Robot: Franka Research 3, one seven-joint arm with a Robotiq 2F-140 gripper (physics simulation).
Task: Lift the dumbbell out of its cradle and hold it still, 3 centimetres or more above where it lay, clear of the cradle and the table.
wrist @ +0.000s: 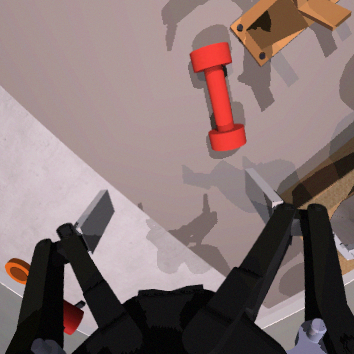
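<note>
The red dumbbell (pixel 220 97) lies in the upper middle of the wrist view, with one round head toward the top and the other toward the bottom. Small dark parts show beside its bar near both heads; whether they belong to the cradle I cannot tell. My gripper (pixel 176 190) is wide open and empty. Its fingertips are apart from the dumbbell, which shows beyond them, farther up in the view and nearer the right finger's side. The height of the fingers above the table is hard to judge.
An orange-brown wooden piece (pixel 250 44) with dark round spots stands at the upper right, near the dumbbell's upper head. A wooden structure (pixel 324 192) is at the right edge, behind the right finger. An orange ring (pixel 10 269) and a red object (pixel 73 318) show at the lower left.
</note>
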